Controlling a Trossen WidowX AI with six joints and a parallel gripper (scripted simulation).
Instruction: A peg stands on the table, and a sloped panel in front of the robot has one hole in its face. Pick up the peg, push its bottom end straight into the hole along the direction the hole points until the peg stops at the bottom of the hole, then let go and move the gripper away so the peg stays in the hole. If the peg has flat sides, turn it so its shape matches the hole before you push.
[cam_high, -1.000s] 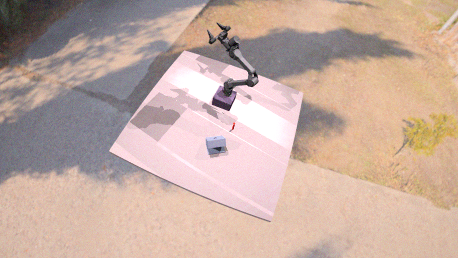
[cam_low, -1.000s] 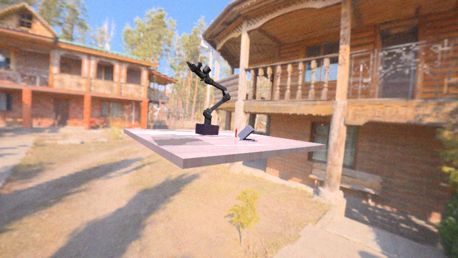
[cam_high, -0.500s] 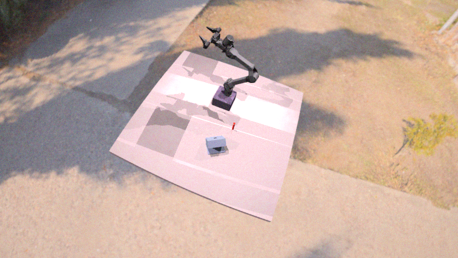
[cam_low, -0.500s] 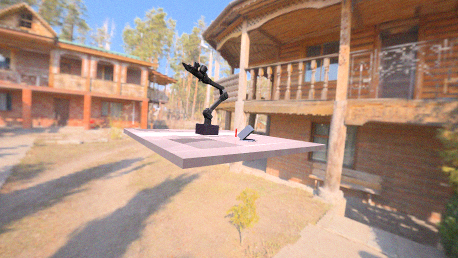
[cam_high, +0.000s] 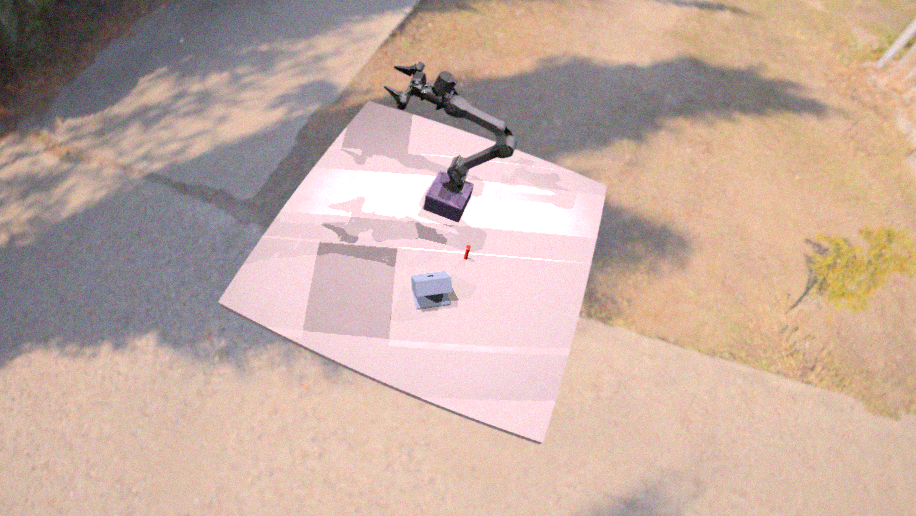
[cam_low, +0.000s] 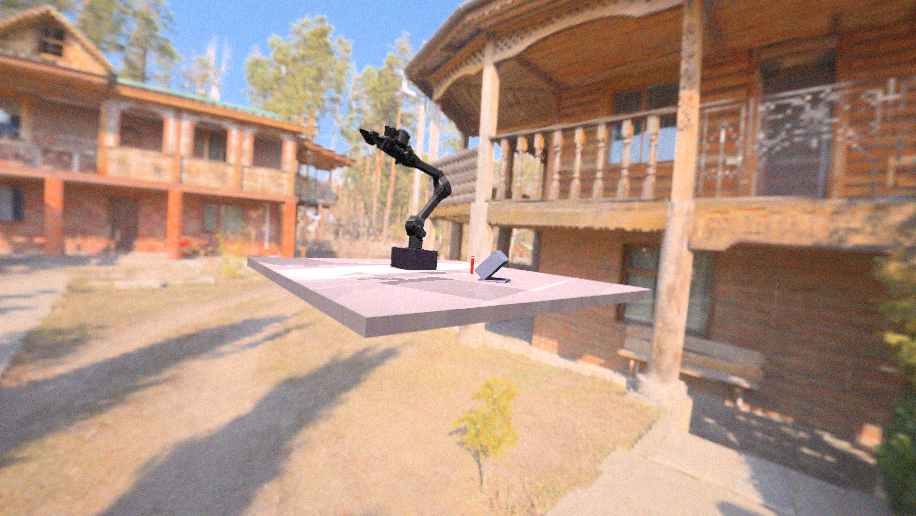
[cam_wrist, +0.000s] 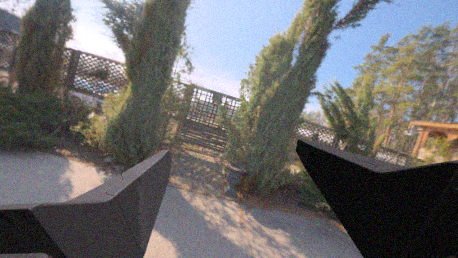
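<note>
My gripper tip is now 30 cm short of the round red peg, 41 cm to the right of it and 52 cm above it. The rest, counted from my gripper tip: grey sloped panel (48 cm ahead, 30 cm to the left, 51 cm below).
</note>
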